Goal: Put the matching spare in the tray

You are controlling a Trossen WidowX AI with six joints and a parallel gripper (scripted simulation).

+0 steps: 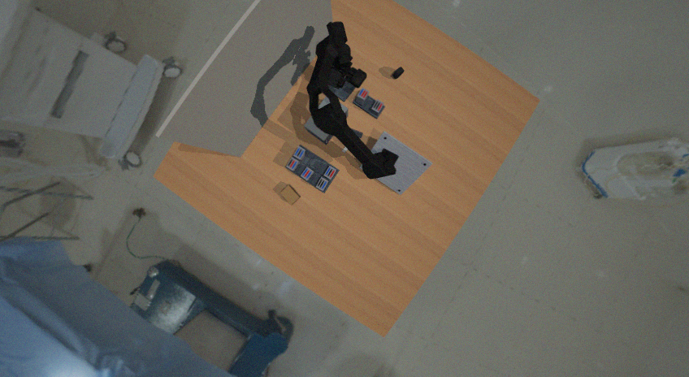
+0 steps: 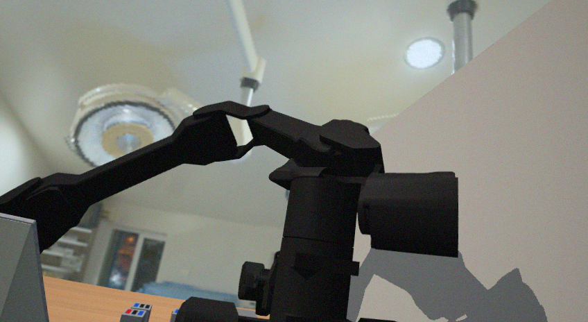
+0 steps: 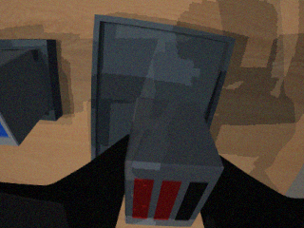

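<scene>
Right now my gripper tip is 40 mm above the dark grey tray, 10 mm to the right of it and 10 mm past it. From my gripper tip the other things lie so: tall beige panel: 210 mm ahead, 180 mm above, 160 mm to the left; small black object: 190 mm behind, 140 mm to the right, 20 mm below; grey mounted unit: 200 mm to the left, 30 mm behind.
</scene>
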